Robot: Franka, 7 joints.
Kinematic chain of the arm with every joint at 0, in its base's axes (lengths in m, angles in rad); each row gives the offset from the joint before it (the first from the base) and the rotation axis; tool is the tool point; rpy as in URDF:
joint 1: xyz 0 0 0.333 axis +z
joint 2: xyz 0 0 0 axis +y
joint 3: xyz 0 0 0.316 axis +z
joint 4: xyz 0.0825 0 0 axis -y
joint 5: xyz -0.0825 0 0.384 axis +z
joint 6: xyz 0 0 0 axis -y
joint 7: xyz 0.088 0 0 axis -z
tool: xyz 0 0 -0.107 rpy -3.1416 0 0
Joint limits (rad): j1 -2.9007..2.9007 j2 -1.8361..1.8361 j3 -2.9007..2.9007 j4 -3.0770..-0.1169 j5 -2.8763..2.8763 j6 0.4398..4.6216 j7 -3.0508..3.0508
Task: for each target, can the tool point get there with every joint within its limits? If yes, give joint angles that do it. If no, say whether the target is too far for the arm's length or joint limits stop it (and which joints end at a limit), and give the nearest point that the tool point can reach.
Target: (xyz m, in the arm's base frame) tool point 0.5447 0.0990 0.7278
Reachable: yes | joints 2.2633 -0.2403 -2.1018 -1.2699 -2.2602 3.6095 -1.7667
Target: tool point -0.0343 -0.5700 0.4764
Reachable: yes | joints -2.0666 0.1490 0.2748 -2.1441 -0.8744 3.6460 1.5943
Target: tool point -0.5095 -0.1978 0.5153
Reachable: yes | joints 2.1831 -0.4534 1.2211 -2.2645 0.0582 2.9489 1.1189
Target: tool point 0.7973 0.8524 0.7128
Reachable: no: too far | nearest point 0.5573 0.5958 0.5985 | short by 0.370 m
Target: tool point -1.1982 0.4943 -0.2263
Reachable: no: too far | nearest point -0.7282 0.3004 -0.0069 | short by 0.554 m
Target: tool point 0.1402 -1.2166 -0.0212
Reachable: no: too far | nearest point 0.0943 -0.8187 0.0946 | short by 0.417 m
